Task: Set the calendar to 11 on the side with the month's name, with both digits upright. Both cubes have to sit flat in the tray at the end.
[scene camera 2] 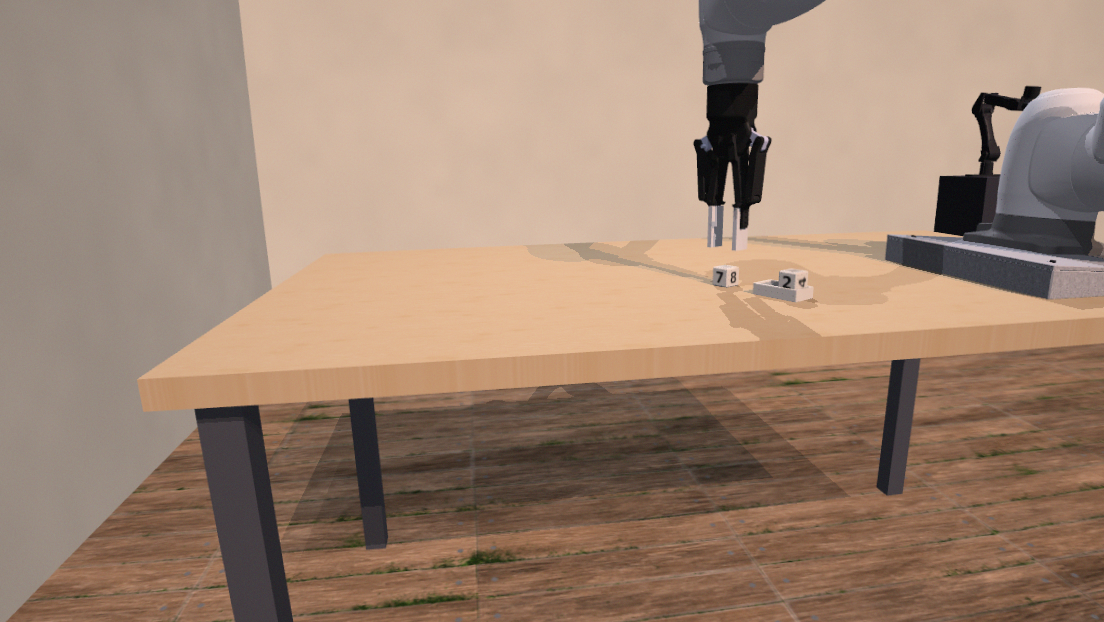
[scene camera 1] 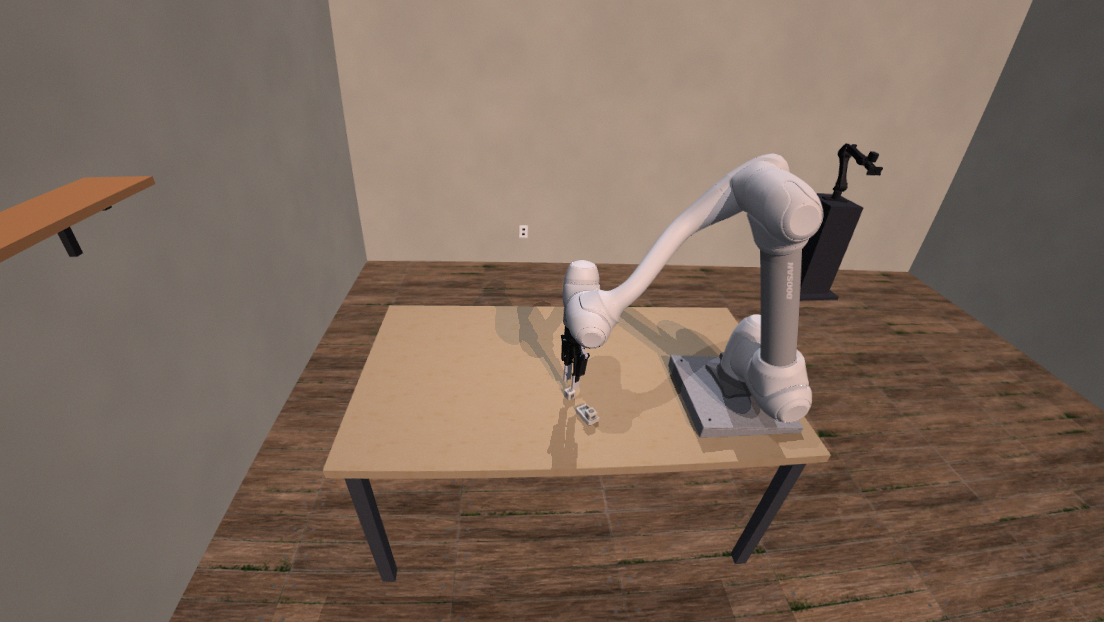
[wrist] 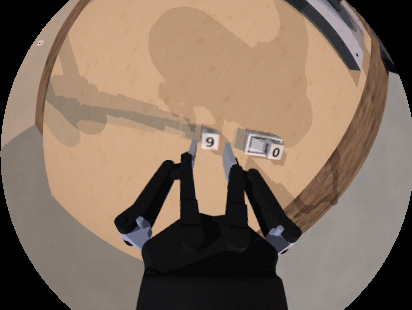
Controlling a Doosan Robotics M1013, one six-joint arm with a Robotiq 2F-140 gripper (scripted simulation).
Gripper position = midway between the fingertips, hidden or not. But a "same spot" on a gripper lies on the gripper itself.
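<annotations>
Scene camera 2 shows the gripper [726,248], and the gripper can be seen in scene camera 1 and in the wrist view as well. On the gripper, [scene camera 1: 580,360] and [wrist: 262,232] are the same spot.
</annotations>
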